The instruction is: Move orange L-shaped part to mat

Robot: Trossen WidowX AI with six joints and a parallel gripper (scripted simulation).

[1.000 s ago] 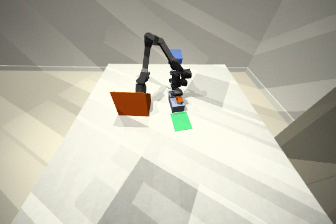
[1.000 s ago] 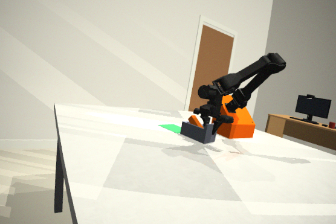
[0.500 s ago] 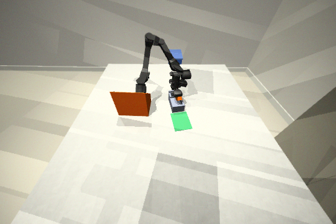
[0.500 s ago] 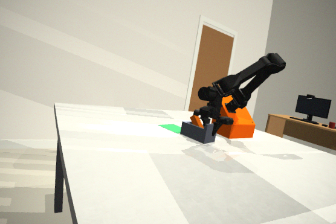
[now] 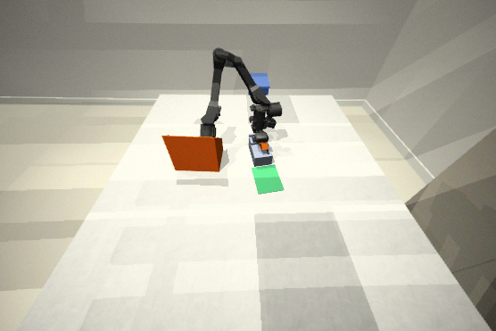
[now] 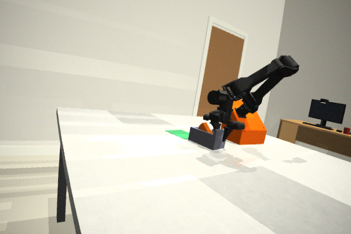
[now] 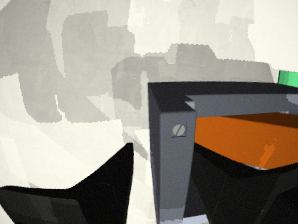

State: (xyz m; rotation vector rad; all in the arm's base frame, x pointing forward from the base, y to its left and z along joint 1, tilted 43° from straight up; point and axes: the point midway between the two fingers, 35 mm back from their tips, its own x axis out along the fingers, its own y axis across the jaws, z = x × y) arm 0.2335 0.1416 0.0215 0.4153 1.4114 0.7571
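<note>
My gripper tip is 5 cm to the left of the orange L-shaped part and 1 cm short of it. Also, from my gripper tip: green mat: 22 cm to the right, 5 cm below, 5 cm ahead.
</note>
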